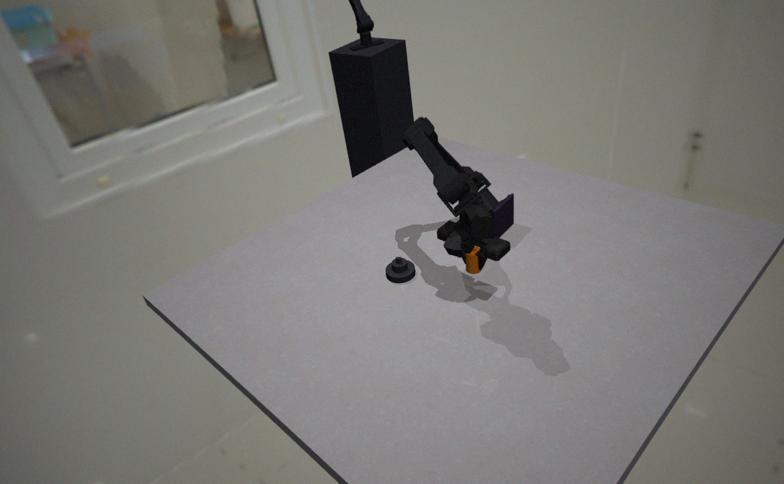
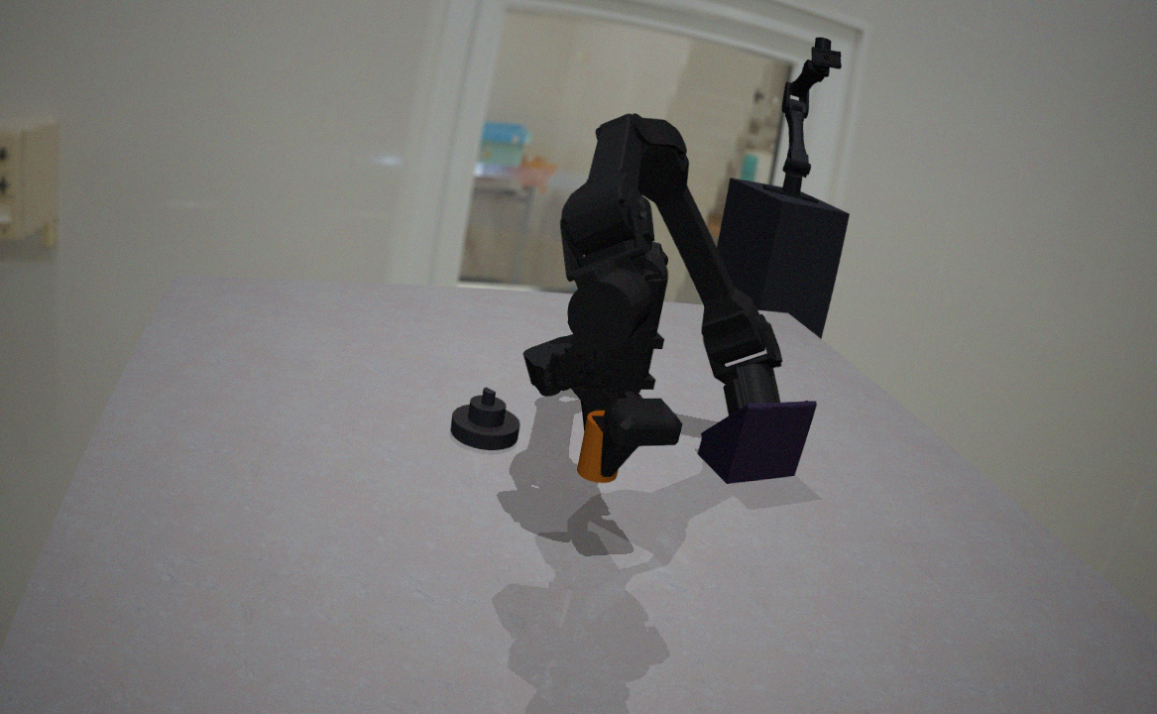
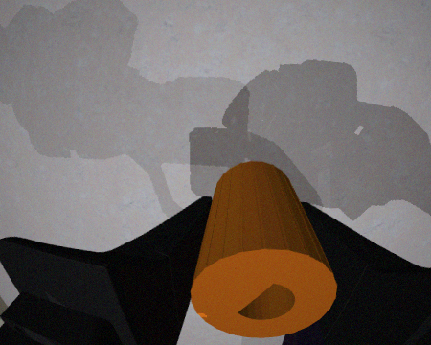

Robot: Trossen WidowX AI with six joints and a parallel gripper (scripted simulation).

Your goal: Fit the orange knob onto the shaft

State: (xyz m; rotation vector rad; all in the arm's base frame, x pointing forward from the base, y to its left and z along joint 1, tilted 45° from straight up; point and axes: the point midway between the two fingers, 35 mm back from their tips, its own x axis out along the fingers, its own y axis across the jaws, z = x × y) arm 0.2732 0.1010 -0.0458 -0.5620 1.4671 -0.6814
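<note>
The round pedestal lies 40 mm ahead of my gripper tip, 220 mm to the right of it and 50 mm below it. Also, from my gripper tip: orange knob (20 mm above).
</note>
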